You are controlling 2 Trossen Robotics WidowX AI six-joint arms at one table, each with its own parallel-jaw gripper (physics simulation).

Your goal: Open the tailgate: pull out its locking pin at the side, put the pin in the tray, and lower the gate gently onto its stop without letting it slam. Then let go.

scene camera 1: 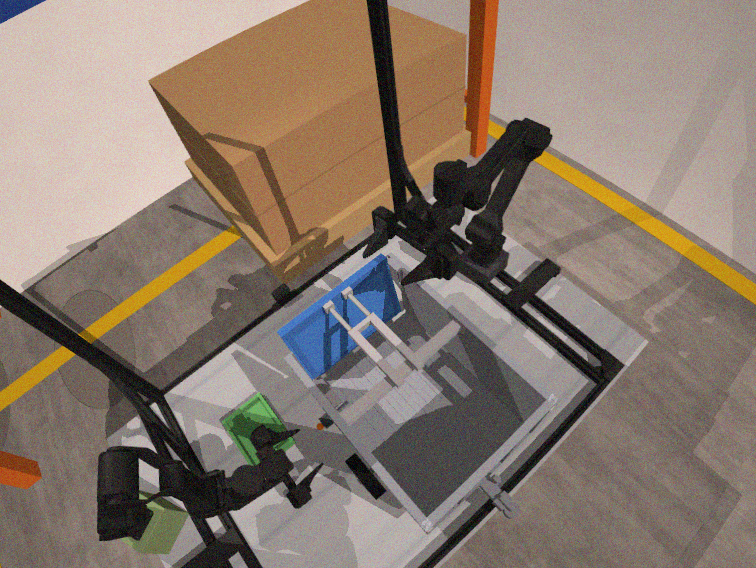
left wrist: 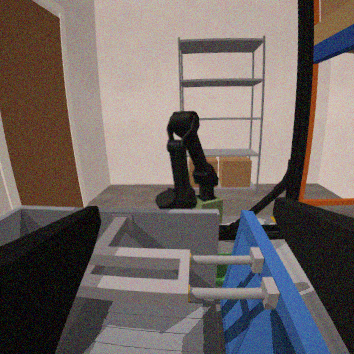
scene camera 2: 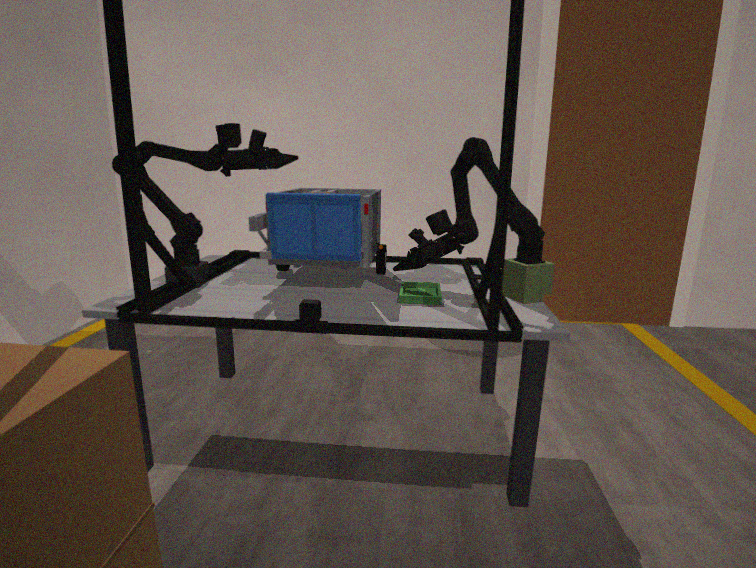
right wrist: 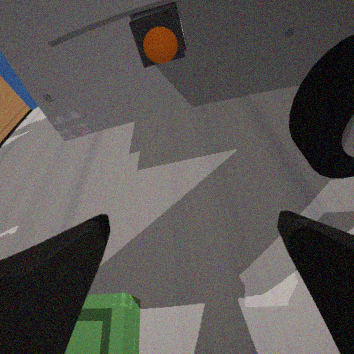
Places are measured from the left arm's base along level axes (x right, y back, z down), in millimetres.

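Pixels of known places: left gripper, between the fingertips: (scene camera 1: 381,269) (left wrist: 187,210) (scene camera 2: 295,157); right gripper, between the fingertips: (scene camera 1: 310,446) (scene camera 2: 394,269) (right wrist: 194,221); left arm's base, origin of its link: (scene camera 1: 483,255) (scene camera 2: 186,264); right arm's base, origin of its link: (scene camera 1: 135,519) (left wrist: 205,196) (scene camera 2: 529,261).
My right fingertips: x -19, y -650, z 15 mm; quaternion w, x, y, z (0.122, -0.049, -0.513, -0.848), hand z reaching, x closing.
Ahead of a thing's pixels: the offset from my right fingertips to its top centre. "*": to the spot under its first point.
The blue tailgate (scene camera 1: 305,345) (scene camera 2: 314,225) (left wrist: 254,235) stands upright at the end of the grey trailer body @(* dx +34, dy +78, dz -104 mm) (scene camera 2: 370,238) (right wrist: 225,50). The orange-ended locking pin @(dx -10, dy +80, dz -79 mm) (scene camera 1: 320,426) (scene camera 2: 381,246) (right wrist: 160,45) sits in a dark bracket on the trailer's side. The green tray @(dx +133, dy -69, dz +26 mm) (scene camera 1: 244,421) (scene camera 2: 420,301) (right wrist: 127,320) lies on the table beside the trailer. My right gripper (scene camera 1: 309,447) (scene camera 2: 396,268) (right wrist: 194,221) is open and empty, low beside the tray, apart from the pin. My left gripper (scene camera 1: 385,268) (scene camera 2: 297,157) is open and empty, above the tailgate's top edge.
A black wheel @(* dx -86, dy +31, dz -19 mm) (right wrist: 320,115) is at the right of the right wrist view. Light rods with end blocks @(* dx +87, dy +272, dz -240 mm) (left wrist: 270,295) reach from the trailer's inner frame to the tailgate. A pale green block (scene camera 2: 528,280) is at the right arm's base. Black frame posts (scene camera 2: 125,152) rise from the table.
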